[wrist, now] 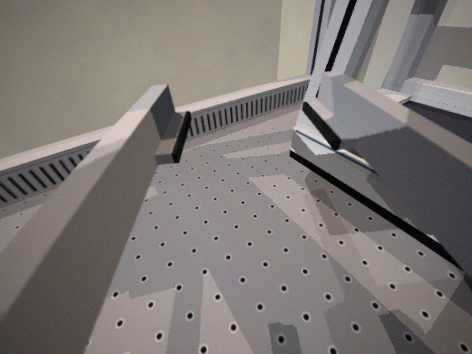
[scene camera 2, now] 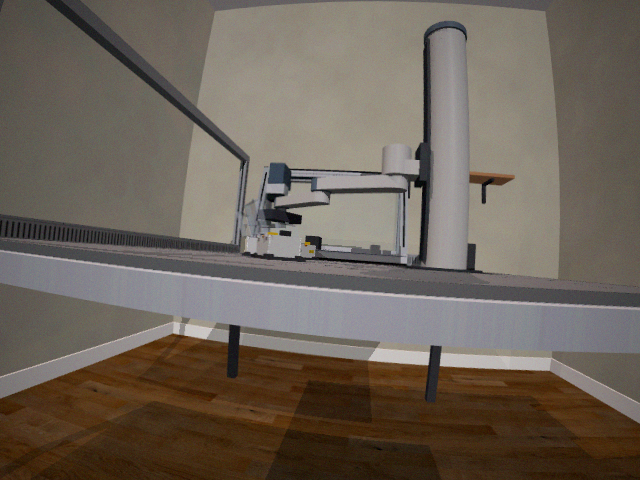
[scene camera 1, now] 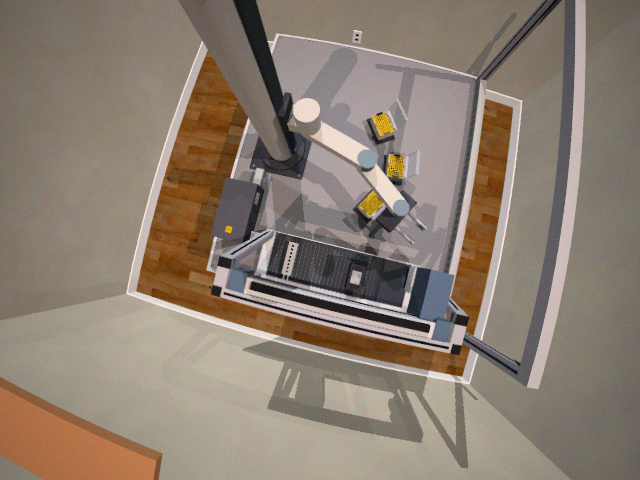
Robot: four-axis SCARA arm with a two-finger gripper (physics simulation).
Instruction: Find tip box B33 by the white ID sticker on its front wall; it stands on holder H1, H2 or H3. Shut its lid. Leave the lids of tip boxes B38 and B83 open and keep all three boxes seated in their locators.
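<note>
Three tip boxes with yellow tips stand on dark holders in scene camera 1: a far box, a middle box and a near box. The far box's lid and the middle box's lid stand open on their right sides. The near box's lid shows as a pale strip; the hand hides the rest. In scene camera 2 the boxes' pale walls stand close together under the hand; their ID stickers cannot be read. My gripper is shut and empty, a gap remaining between its fingertips, to the lower right of the near box.
A framed instrument with a dark deck and a blue block stands at the table's lower edge in scene camera 1. A dark grey unit stands at the left, near the arm's column. A slotted rail borders the perforated table.
</note>
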